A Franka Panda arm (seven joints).
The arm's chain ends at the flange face. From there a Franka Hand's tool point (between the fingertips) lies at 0.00 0.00 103.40 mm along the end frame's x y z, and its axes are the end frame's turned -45 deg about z.
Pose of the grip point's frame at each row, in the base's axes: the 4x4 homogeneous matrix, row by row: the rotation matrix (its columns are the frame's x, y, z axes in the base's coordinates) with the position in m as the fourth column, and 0 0 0 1 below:
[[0.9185 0.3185 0.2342 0.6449], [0.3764 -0.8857 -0.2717 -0.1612], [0.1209 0.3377 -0.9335 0.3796], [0 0 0 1]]
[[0.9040 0.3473 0.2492 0.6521], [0.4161 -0.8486 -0.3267 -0.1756], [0.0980 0.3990 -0.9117 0.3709], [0 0 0 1]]
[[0.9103 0.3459 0.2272 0.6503], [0.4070 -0.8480 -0.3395 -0.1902], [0.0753 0.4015 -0.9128 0.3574], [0 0 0 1]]
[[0.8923 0.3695 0.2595 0.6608], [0.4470 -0.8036 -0.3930 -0.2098], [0.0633 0.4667 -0.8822 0.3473], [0 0 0 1]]
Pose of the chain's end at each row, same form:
[[0.8747 -0.4243 0.2342 0.6207], [-0.3601 -0.8924 -0.2717 -0.1331], [0.3243 0.1533 -0.9335 0.4761], [0 0 0 1]]
[[0.8848 -0.3936 0.2492 0.6263], [-0.3058 -0.8943 -0.3267 -0.1418], [0.3514 0.2128 -0.9117 0.4652], [0 0 0 1]]
[[0.8883 -0.3991 0.2272 0.6268], [-0.3118 -0.8874 -0.3395 -0.1551], [0.3371 0.2307 -0.9128 0.4518], [0 0 0 1]]
[[0.8922 -0.3697 0.2595 0.6340], [-0.2522 -0.8843 -0.3930 -0.1692], [0.3748 0.2852 -0.8822 0.4385], [0 0 0 1]]

